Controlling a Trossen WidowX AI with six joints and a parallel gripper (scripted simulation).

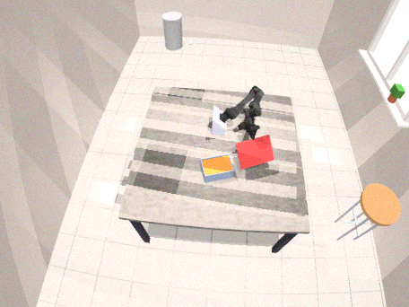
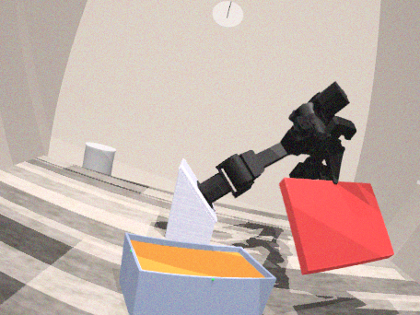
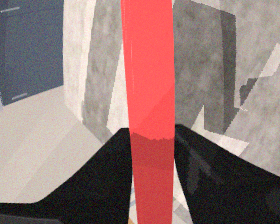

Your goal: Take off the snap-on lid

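Now: the lid 6 cm ahead of my gripper tip, 2 cm to the left of it and 5 cm below it. Also, from my gripper tip: storage box: 12 cm ahead, 24 cm to the right, 18 cm below.
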